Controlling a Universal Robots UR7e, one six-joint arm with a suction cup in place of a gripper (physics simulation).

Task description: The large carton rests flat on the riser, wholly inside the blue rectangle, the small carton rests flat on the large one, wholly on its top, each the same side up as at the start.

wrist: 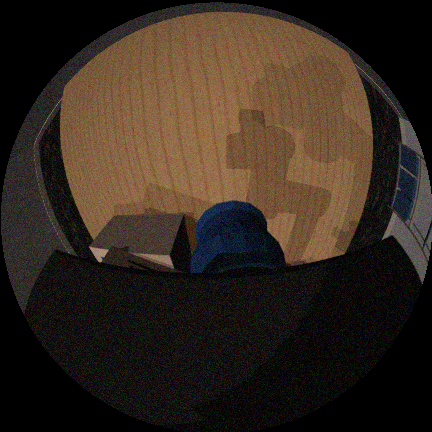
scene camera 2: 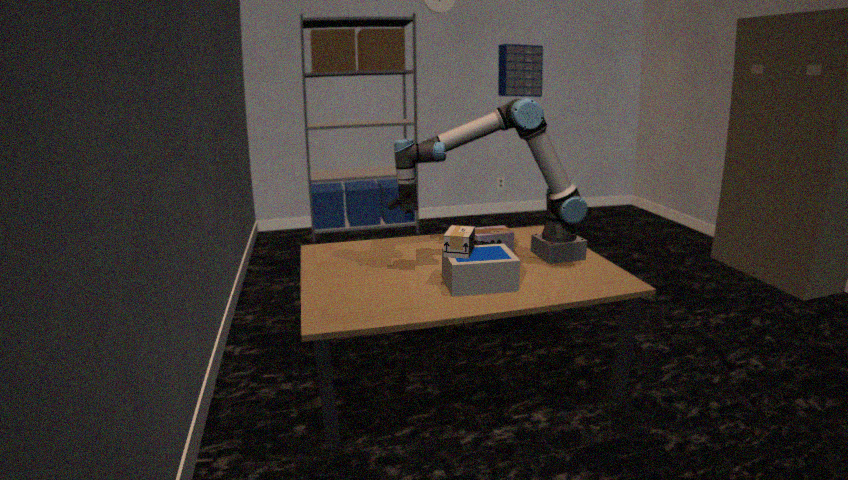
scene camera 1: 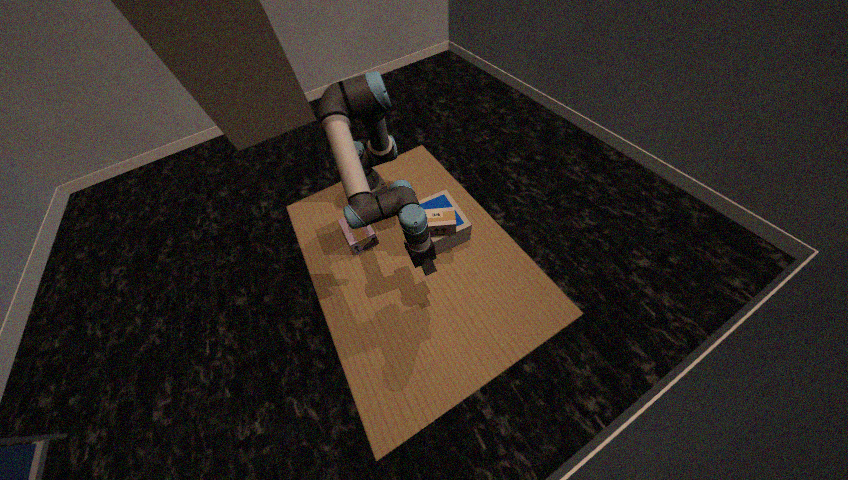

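Observation:
A tan-and-white carton (scene camera 1: 441, 221) (scene camera 2: 459, 242) (wrist: 117, 257) with up arrows sits upright on the grey riser (scene camera 1: 453, 240) (scene camera 2: 484, 279) (wrist: 142, 235), at one end. It overlaps the edge of the blue rectangle (scene camera 1: 437, 203) (scene camera 2: 484, 254) and reaches onto the pale rim. A pink carton (scene camera 1: 364, 240) (scene camera 2: 495, 239) stands on the table, apart from the riser. I cannot tell surely which carton is larger. My suction gripper (scene camera 2: 407, 206) (wrist: 232, 225) is open and holds nothing. It hangs above the table, beside the riser, higher than the cartons. The arm hides part of the riser in scene camera 1.
The wooden table (scene camera 1: 476, 297) (scene camera 2: 368, 303) bears the riser and the cartons. The robot's base (scene camera 2: 558, 248) stands at the table's far end from the gripper. A shelf rack (scene camera 2: 357, 22) stands by the wall behind, and a brown cabinet (scene camera 2: 779, 154) stands at the right.

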